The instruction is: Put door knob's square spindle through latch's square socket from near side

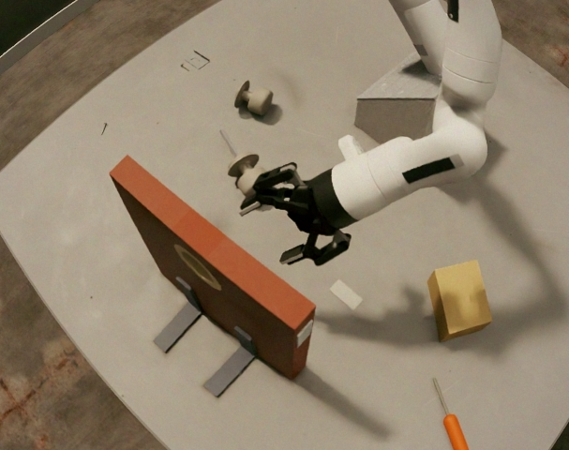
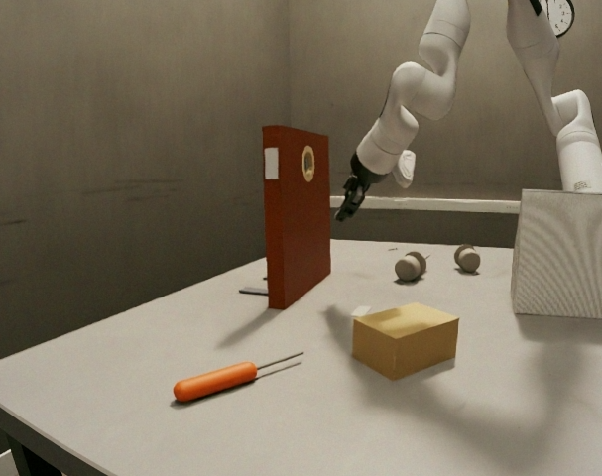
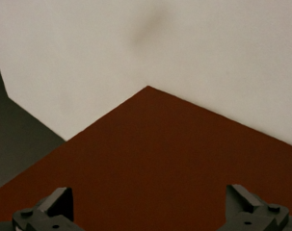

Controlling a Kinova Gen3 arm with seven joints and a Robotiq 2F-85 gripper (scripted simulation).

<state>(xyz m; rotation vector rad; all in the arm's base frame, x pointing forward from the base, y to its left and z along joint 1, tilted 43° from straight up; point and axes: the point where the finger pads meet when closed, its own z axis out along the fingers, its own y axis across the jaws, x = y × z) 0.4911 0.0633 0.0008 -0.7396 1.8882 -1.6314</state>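
Right now the door knob is 10 cm behind my hand, 19 cm to the right of it and 16 cm below it. The rest, counted from my hand: tan box 22 cm behind, 26 cm to the left, 16 cm below; orange screwdriver 5 cm behind, 42 cm to the left, 18 cm below; white slip 8 cm behind, 10 cm to the left, 19 cm below.
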